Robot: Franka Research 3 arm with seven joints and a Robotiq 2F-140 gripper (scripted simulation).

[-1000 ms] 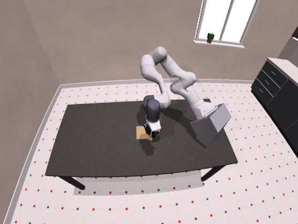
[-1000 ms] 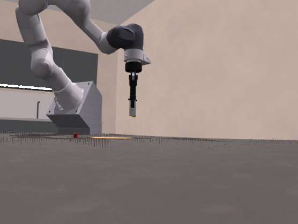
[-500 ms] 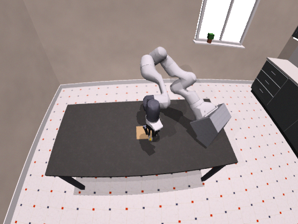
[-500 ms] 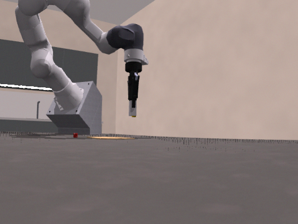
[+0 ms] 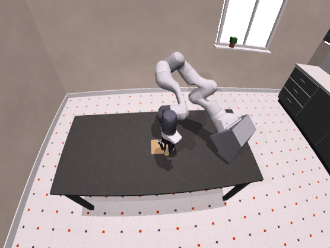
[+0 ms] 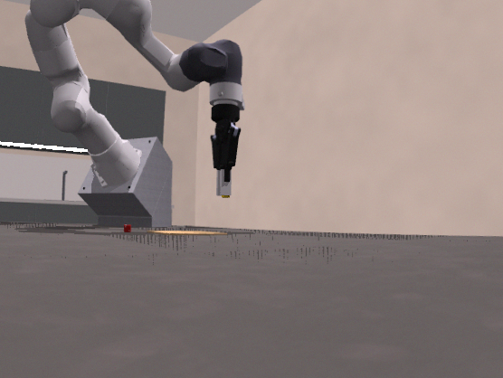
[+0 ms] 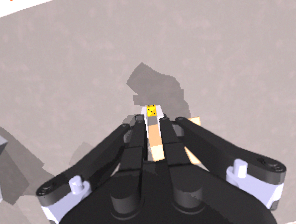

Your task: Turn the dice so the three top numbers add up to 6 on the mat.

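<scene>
Now: hand 1 cm to the right of the yellow die and 3 cm above it. Round my hand: tan mat 1 cm ahead, 14 cm to the right, 13 cm below; then red die 11 cm behind, 22 cm to the right, 12 cm below; then white die 9 cm behind, 7 cm to the right, 12 cm below.
</scene>
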